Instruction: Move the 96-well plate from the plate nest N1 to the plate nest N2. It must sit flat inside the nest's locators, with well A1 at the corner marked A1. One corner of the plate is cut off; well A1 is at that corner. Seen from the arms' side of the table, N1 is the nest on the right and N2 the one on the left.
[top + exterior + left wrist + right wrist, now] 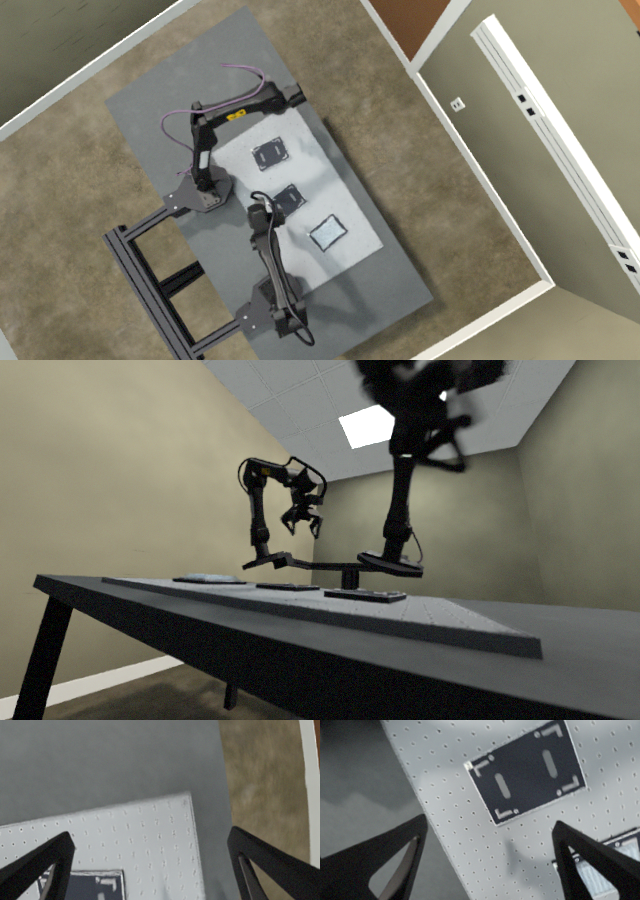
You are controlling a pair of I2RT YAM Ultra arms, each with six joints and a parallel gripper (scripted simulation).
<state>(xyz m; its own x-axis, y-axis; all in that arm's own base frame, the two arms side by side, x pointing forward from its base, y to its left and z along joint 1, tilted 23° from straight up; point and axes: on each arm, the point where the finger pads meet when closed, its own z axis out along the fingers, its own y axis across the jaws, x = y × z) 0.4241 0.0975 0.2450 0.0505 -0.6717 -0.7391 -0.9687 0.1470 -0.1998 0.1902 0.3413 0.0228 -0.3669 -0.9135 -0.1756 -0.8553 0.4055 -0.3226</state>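
Now: right hand 140 mm short of the clear 96-well plate, 230 mm to the left of it and 160 mm above it.
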